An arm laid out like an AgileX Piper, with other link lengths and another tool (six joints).
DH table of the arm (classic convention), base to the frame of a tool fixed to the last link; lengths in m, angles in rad. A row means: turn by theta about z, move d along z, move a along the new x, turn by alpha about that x. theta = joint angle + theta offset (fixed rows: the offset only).
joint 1: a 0, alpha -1.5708, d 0.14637, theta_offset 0
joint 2: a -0.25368, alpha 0, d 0, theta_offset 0.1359
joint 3: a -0.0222, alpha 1.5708, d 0, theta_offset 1.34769
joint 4: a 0, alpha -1.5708, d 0.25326, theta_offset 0
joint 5: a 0, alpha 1.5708, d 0, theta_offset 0
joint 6: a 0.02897, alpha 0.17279, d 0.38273, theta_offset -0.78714
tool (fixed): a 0, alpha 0, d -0.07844, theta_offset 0
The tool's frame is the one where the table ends.
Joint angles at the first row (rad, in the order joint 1, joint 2, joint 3, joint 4, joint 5, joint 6):
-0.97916, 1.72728, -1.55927, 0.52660, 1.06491, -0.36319
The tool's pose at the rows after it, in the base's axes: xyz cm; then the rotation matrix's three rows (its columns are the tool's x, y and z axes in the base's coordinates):
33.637, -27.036, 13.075; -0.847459, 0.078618, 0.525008; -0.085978, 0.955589, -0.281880; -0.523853, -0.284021, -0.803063
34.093, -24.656, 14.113; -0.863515, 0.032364, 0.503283; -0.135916, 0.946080, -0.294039; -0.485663, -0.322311, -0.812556
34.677, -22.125, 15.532; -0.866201, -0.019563, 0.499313; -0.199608, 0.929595, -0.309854; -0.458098, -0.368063, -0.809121
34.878, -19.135, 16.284; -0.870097, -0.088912, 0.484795; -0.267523, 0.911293, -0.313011; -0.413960, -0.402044, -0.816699
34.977, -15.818, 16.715; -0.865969, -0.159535, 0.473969; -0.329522, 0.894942, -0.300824; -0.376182, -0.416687, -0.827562
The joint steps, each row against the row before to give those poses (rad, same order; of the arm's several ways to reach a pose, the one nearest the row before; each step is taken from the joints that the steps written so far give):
0.08734, -0.04173, 0.00003, -0.13288, 0.03459, 0.10179
0.09820, -0.04649, -0.00071, -0.09106, 0.02106, 0.08341
0.10577, -0.05171, 0.00000, -0.08322, 0.01956, 0.07087
0.11959, -0.03779, 0.00004, -0.08806, 0.03664, 0.06976
0.11854, -0.02698, -0.00003, -0.06450, 0.04288, 0.06113

